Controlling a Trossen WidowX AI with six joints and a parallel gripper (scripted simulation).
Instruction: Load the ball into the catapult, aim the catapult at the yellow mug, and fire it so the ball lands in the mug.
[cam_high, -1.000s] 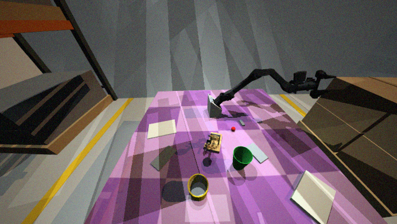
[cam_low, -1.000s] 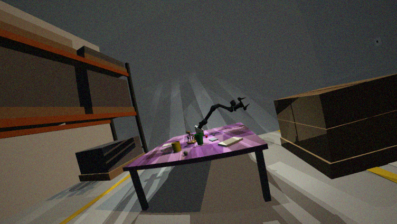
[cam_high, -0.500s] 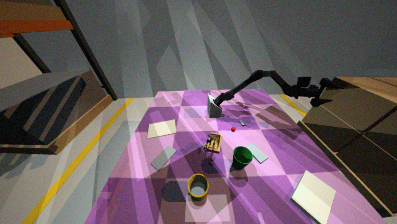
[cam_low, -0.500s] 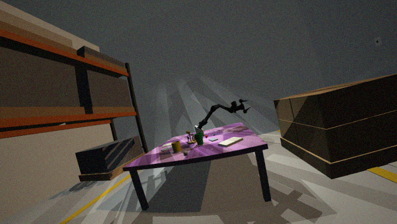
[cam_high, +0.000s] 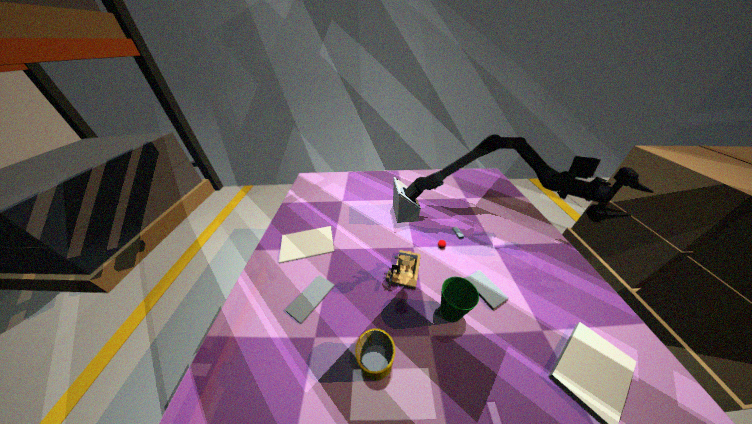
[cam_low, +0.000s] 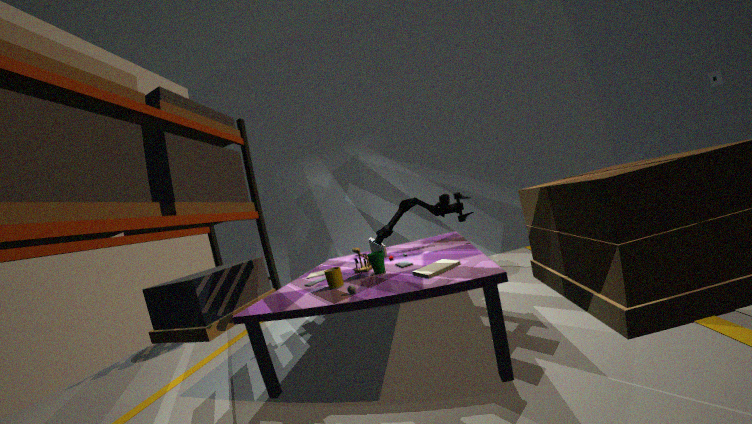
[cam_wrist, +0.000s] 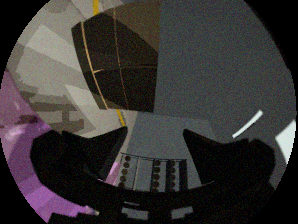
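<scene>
My gripper tip is 780 mm to the left of the wooden catapult, 170 mm above it and 30 mm short of it. Round my gripper tip: red ball (590 mm to the right, 230 mm below, 90 mm behind); small grey block (500 mm to the right, 240 mm below, 160 mm behind); white board (350 mm ahead, 330 mm to the right, 240 mm below).
</scene>
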